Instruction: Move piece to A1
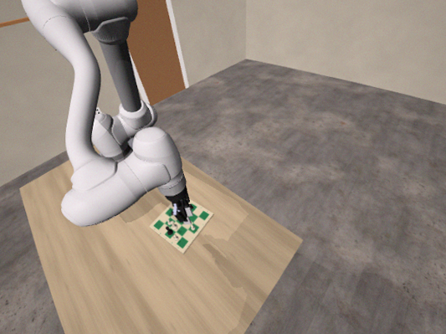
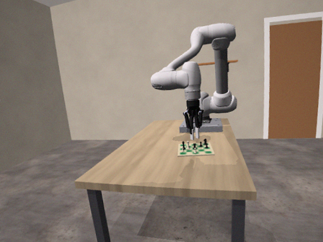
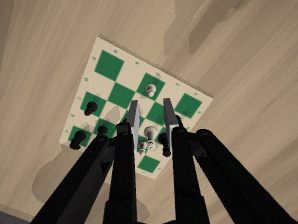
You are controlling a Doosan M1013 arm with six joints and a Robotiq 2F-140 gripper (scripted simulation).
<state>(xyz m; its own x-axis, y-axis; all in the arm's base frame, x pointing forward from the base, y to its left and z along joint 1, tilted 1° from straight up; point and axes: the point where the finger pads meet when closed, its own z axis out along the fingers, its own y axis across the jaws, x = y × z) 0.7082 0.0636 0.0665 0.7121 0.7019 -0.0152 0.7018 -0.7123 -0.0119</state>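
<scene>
Now: the tall white piece 7 cm behind my hand, 6 cm to the right of it and 10 cm below it. The rest, counted from my hand: green-and-cream chessboard: 7 cm behind, 2 cm to the right, 12 cm below.
</scene>
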